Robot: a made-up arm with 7 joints.
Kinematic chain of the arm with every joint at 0, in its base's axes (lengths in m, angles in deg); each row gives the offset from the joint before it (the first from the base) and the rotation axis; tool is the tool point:
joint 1: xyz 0 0 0.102 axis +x
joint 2: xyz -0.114 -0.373 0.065 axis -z
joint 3: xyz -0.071 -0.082 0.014 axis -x
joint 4: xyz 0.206 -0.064 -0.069 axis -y
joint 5: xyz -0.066 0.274 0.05 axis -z
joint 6: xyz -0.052 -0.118 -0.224 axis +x
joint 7: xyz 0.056 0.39 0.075 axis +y
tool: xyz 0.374 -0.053 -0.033
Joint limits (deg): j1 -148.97..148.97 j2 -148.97..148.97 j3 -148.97..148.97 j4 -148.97..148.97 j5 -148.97..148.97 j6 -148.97..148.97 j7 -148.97..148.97
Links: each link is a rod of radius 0.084 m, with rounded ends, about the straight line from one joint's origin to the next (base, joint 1, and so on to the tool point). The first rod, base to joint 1, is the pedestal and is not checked.
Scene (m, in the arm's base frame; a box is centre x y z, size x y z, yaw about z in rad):
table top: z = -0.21
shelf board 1: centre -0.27 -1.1 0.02 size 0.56 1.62 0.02 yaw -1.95
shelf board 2: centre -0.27 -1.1 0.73 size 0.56 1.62 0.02 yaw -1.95
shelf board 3: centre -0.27 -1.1 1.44 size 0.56 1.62 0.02 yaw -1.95
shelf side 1: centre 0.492 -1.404 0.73 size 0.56 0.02 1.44 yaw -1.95
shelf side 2: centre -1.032 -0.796 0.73 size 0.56 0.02 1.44 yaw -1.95
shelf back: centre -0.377 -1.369 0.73 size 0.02 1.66 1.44 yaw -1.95
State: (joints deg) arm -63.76 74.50 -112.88 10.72 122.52 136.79 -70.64
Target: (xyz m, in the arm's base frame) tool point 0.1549 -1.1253 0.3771
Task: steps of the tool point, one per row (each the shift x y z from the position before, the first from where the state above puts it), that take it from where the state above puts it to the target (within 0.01 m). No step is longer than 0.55 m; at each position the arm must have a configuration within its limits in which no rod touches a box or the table.
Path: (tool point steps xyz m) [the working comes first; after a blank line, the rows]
Joints at the target: -11.73 138.95 -77.53 76.13 98.80 148.97 -70.36
Straight joint move there: clear.

1: 0.3593 -0.1340 0.1729
2: 0.2546 -0.3308 0.1995
3: 0.0743 -0.4763 0.1004
4: -0.1322 -0.4889 -0.0825
5: -0.3060 -0.3407 -0.2582

